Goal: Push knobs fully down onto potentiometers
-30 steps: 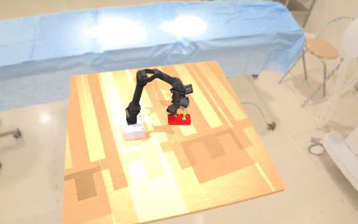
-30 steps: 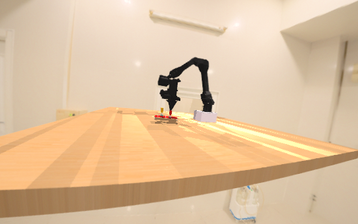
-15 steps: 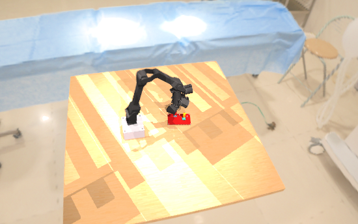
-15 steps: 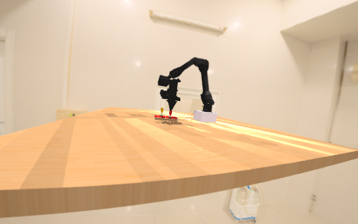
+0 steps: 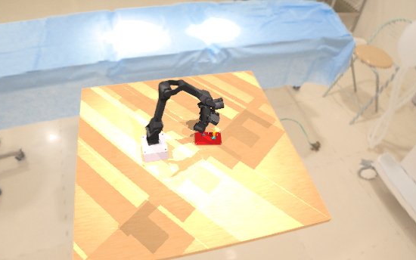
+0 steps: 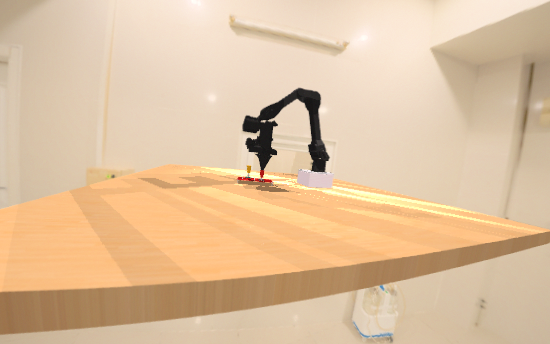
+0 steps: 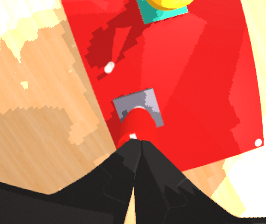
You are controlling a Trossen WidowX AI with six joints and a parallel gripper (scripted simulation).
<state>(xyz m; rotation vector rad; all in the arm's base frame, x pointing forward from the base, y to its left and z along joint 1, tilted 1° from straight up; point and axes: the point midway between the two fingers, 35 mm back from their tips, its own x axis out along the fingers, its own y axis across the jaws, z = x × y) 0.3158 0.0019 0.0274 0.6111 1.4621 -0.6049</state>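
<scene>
Right now my gripper tip is 1 cm above the red knob. Round my gripper tip: yellow knob (5 cm to the right, 5 cm ahead).
</scene>
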